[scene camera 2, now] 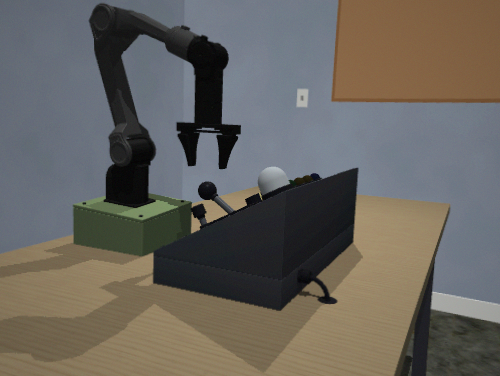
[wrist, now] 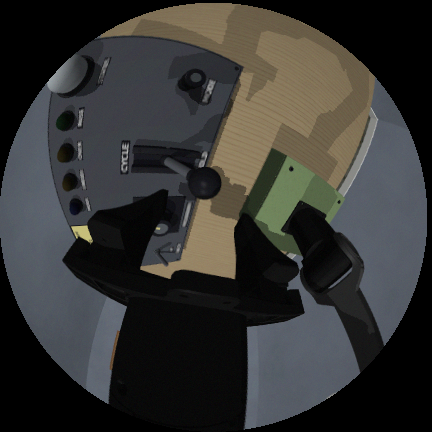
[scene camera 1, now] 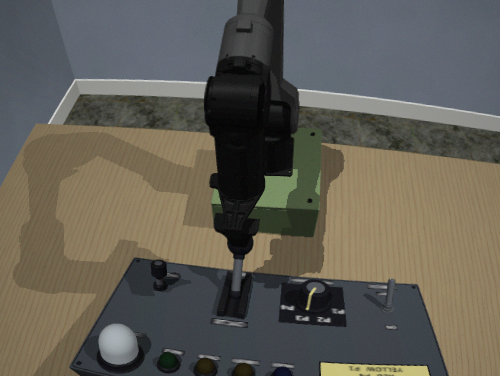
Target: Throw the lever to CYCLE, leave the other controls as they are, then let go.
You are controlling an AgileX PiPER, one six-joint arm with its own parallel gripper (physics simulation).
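The lever has a black ball knob (scene camera 1: pixel 240 245) (scene camera 2: pixel 207 190) (wrist: pixel 204 183) on a grey shaft, rising from a black slot in the dark sloped panel (scene camera 1: pixel 185 310) (scene camera 2: pixel 220 250) (wrist: pixel 150 100). It leans toward the robot's base, at the HOLD end; the CYCLE label (wrist: pixel 125 157) is at the slot's other end. My gripper (scene camera 1: pixel 238 232) (scene camera 2: pixel 207 166) (wrist: pixel 203 209) is open and points down, with its fingertips a little above the ball, one to each side in scene camera 2, not touching it. Part of the HOLD label is hidden behind the lever in the wrist view.
Beside the lever stand a black MODE knob (scene camera 1: pixel 159 269) (scene camera 2: pixel 199 211) (wrist: pixel 195 78) and a rotary selector (scene camera 1: pixel 315 292) (wrist: pixel 162 228). A toggle switch (scene camera 1: pixel 390 295) is farther along. A white dome (scene camera 1: pixel 118 344) (scene camera 2: pixel 273 181) and several lamps sit higher up. The robot stands on a green base (scene camera 2: pixel 107 225).
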